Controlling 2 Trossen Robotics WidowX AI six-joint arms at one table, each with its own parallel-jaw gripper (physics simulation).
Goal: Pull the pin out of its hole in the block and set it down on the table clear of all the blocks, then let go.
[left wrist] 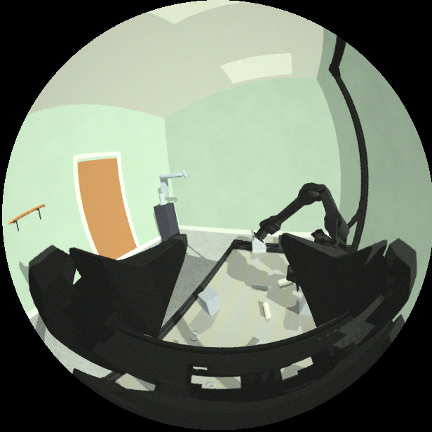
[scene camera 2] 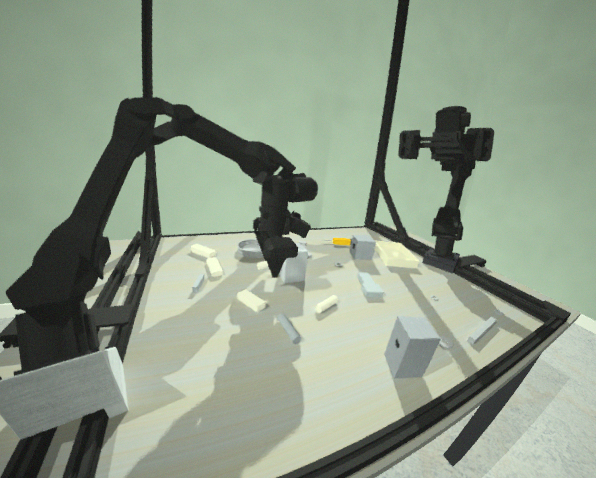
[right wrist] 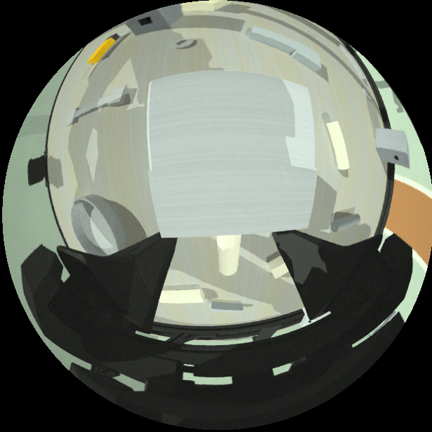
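Where they show: left gripper, fingertip midpoint: (scene camera 2: 435, 137); right gripper, fingertip midpoint: (scene camera 2: 270, 268); left arm's base, link origin: (scene camera 2: 442, 254); right arm's base, link origin: (scene camera 2: 62, 362).
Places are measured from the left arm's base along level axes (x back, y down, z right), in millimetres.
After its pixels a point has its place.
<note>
A pale block (scene camera 2: 295, 268) {x -463, y -4, z 245 mm} (right wrist: 225, 150) (left wrist: 303, 304) stands on the table beneath my right gripper. A pale yellow pin (scene camera 2: 263, 266) {x -519, y -7, z 295 mm} (right wrist: 228, 255) sticks out of its side, on the left in the scene view. My right gripper (right wrist: 226, 230) points down by the block and is open. In the right wrist view its fingertips lie on either side of the pin where the pin meets the block, without holding it; how far above the pin they are I cannot tell. My left gripper (scene camera 2: 446, 145) {x -351, y -321, z 36 mm} (left wrist: 235, 238) is open and empty, raised high at the right of the scene view.
A grey block with a dark hole (scene camera 2: 412, 347) {x -550, y -31, z -51 mm} (left wrist: 209, 301) stands at front right, another grey block (scene camera 2: 363, 247) {x -200, y -7, z 202 mm} (right wrist: 160, 19) at the back beside a yellow-orange piece (scene camera 2: 341, 242) {x -145, y 25, z 311 mm} (right wrist: 101, 50). A round dish (right wrist: 97, 225) and loose bars (scene camera 2: 251, 300) {x -599, y 19, z 236 mm} (scene camera 2: 288, 328) {x -602, y 19, z 132 mm} (scene camera 2: 327, 304) {x -492, y 20, z 128 mm} (scene camera 2: 370, 286) {x -356, y 20, z 98 mm} lie around.
</note>
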